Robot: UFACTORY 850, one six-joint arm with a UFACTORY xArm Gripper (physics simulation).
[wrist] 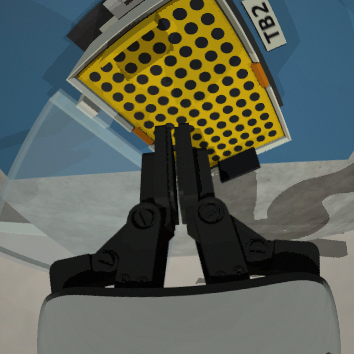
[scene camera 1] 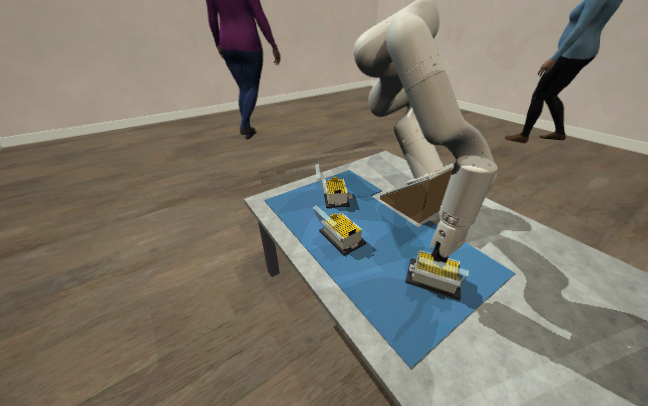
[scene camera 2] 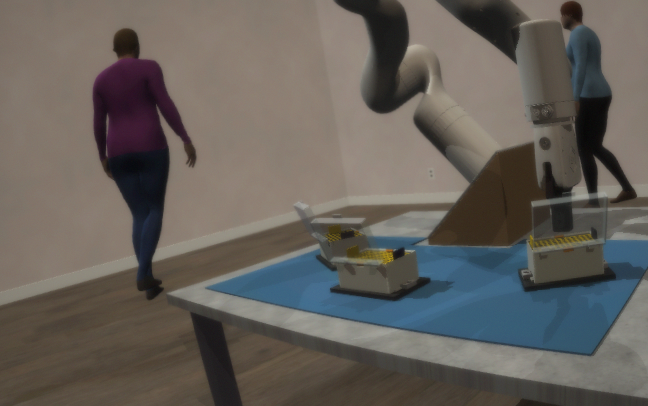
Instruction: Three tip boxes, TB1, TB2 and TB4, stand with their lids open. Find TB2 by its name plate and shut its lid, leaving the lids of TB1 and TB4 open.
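TB2 (scene camera 1: 436,281) (scene camera 2: 565,265) (wrist: 215,65) is the pale box with a yellow tip rack at the mat's right part; its name plate (wrist: 265,25) reads TB2 in the wrist view. Its clear lid (scene camera 2: 545,215) (wrist: 75,145) stands open, upright in scene camera 2. My gripper (scene camera 1: 440,257) (scene camera 2: 562,229) (wrist: 174,143) is shut and empty, fingertips low over the rack beside the lid; contact cannot be told. Two other boxes stand left: the nearer (scene camera 1: 345,243) (scene camera 2: 370,276) and the farther (scene camera 1: 338,199) (scene camera 2: 345,246). Both lids are open; their plates cannot be read.
The boxes stand on a blue mat (scene camera 1: 395,310) (scene camera 2: 475,320) on a grey stone-topped table (scene camera 1: 510,350) (scene camera 2: 300,320). A brown angled panel (scene camera 1: 425,200) (scene camera 2: 515,205) stands by the arm's base. Two people, in purple (scene camera 1: 240,25) (scene camera 2: 130,105) and blue (scene camera 1: 582,32) (scene camera 2: 590,65), are beyond the table.
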